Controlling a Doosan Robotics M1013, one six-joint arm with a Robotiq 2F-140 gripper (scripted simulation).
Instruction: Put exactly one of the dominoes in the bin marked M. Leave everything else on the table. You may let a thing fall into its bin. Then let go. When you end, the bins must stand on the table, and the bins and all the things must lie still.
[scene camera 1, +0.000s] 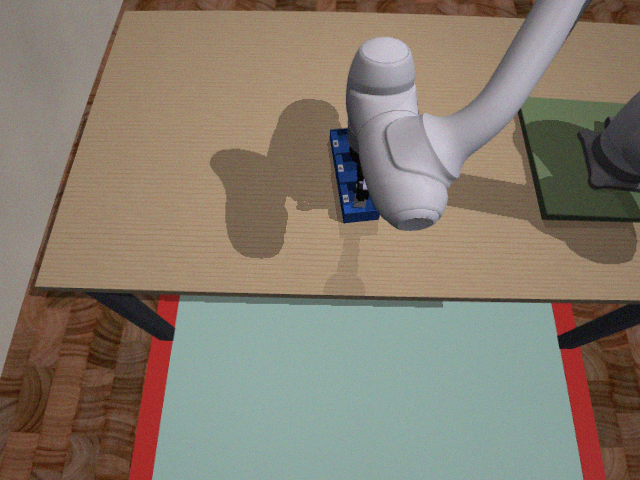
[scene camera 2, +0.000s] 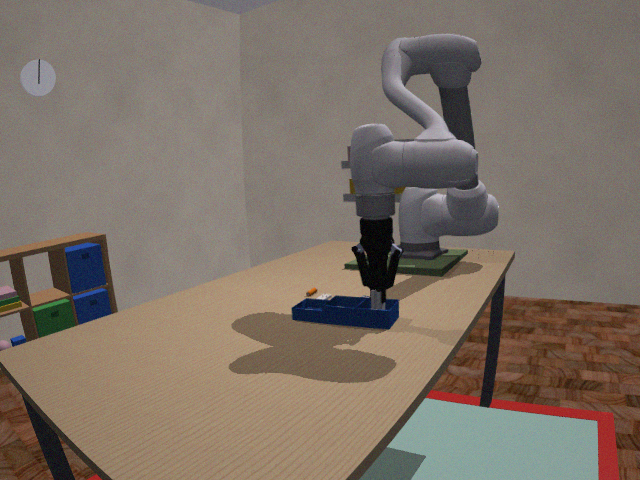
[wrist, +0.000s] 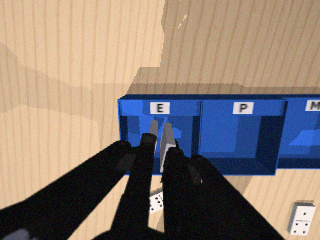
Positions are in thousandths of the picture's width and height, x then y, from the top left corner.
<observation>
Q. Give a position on a blue tray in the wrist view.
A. At 748, 560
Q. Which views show the blue tray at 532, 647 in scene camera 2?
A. Scene camera 1, scene camera 2 and the wrist view: all of them.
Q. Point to my gripper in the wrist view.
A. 498, 552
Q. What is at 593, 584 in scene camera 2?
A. My gripper.
</observation>
